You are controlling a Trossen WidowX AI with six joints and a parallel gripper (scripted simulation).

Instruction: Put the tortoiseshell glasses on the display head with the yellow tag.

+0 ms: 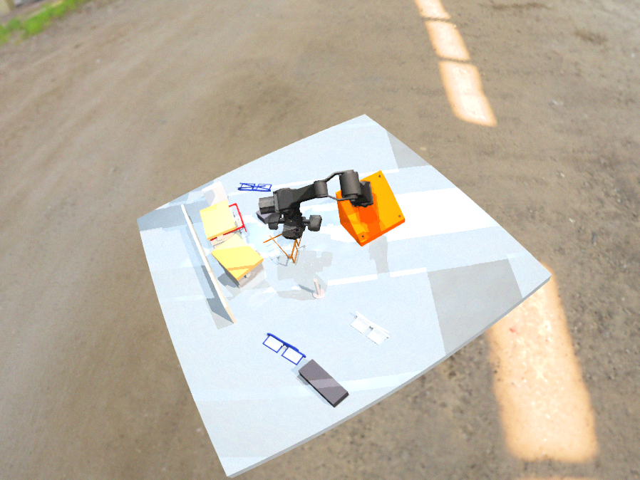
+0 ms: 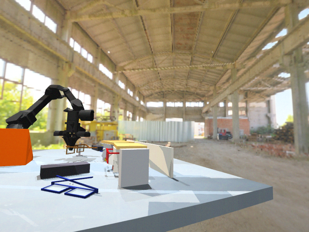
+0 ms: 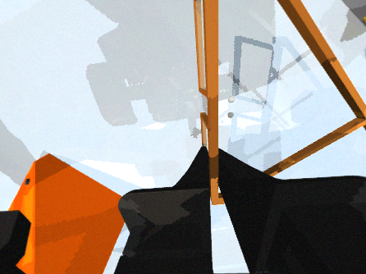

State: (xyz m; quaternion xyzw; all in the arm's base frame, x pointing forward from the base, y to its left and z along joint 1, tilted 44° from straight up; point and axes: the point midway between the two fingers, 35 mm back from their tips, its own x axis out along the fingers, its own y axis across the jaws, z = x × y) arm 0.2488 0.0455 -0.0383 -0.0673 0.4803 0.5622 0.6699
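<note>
My gripper tip is now 3 cm short of the white peg stand, 23 cm to the right of it and 4 cm above it. The rest, counted from my gripper tip: cream board: 36 cm ahead, 11 cm to the right, 1 cm below; then white block: 23 cm ahead, 43 cm to the right; then display head: 23 cm ahead, 23 cm to the right.
</note>
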